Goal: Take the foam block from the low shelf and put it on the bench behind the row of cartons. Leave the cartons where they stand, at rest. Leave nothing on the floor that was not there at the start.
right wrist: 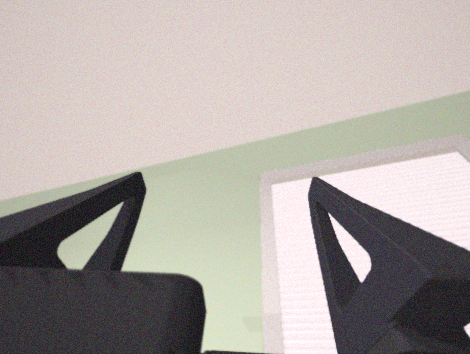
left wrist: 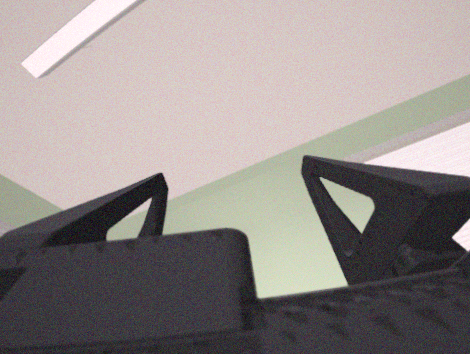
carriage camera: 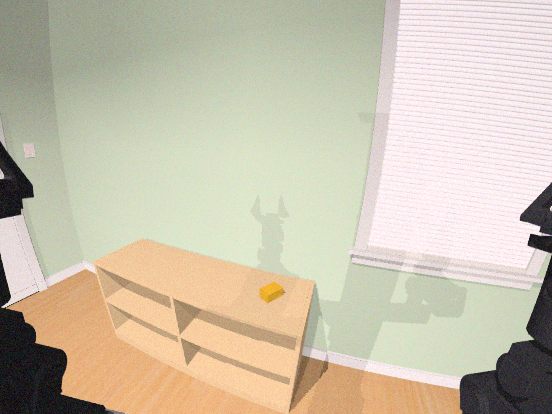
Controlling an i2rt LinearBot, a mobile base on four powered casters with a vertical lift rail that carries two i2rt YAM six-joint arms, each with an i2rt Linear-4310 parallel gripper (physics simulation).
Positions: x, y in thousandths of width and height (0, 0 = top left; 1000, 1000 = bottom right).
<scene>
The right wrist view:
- my right gripper: 480, 518
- window with white blinds: 884, 516
</scene>
